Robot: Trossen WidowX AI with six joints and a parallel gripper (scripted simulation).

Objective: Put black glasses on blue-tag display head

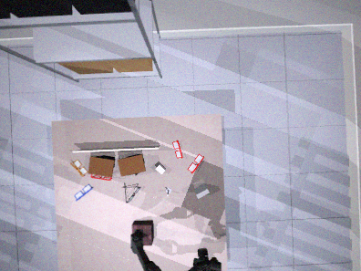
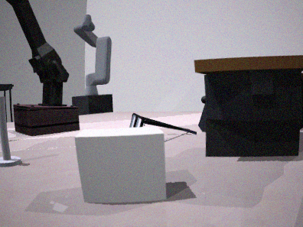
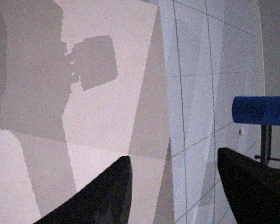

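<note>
Now: gripper tip 420 mm short of the thin post, 230 mm to the right of it and 200 mm above it. The rest, counted from my gripper tip: display head (620 mm ahead, 470 mm to the left, 170 mm below); grey box (430 mm ahead, 10 mm to the right, 170 mm below); white box (600 mm ahead, 280 mm to the left, 200 mm below).
</note>
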